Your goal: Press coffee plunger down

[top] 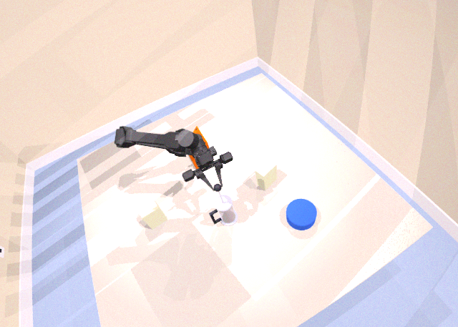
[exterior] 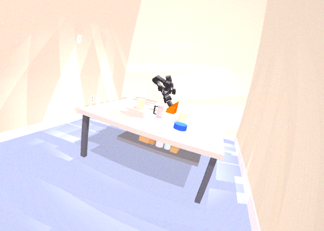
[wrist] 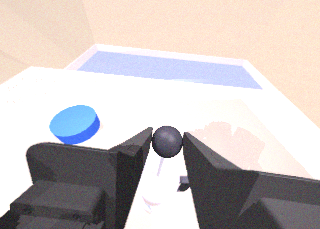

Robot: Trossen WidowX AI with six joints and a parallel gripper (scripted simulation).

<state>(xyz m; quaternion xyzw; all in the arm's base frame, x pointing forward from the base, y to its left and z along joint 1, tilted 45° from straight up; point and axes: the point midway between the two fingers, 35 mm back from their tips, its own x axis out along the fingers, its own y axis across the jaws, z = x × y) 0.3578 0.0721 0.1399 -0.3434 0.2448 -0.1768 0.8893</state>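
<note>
The coffee press lies 130 mm below my gripper tip, 10 mm to the right of it and 10 mm behind it. The rest, counted from my gripper tip: blue disc 240 mm to the left, 220 mm below, 170 mm ahead.
</note>
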